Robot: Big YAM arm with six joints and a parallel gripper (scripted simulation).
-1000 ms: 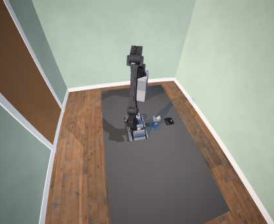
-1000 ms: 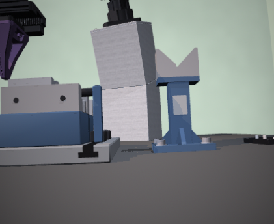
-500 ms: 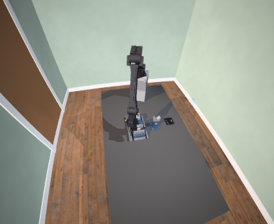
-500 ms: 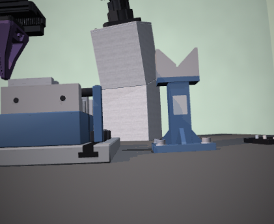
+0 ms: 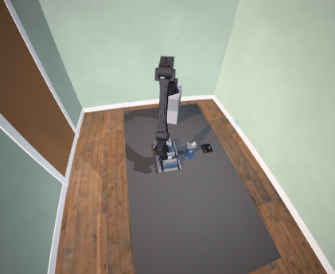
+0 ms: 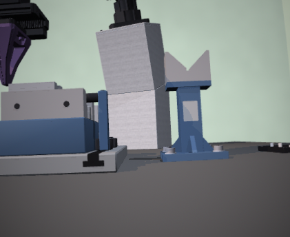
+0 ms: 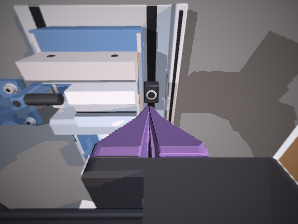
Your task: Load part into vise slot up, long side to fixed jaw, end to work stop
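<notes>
Now: the part 4 cm to the left of my hand, 2 cm below it and 1 cm ahead of it. The rest, counted from my hand: dark work stop rod (11 cm to the left, 3 cm below, 2 cm ahead); then moving jaw (7 cm to the left, 4 cm below, 2 cm behind); then fixed jaw (6 cm to the left, 4 cm below, 4 cm ahead).
</notes>
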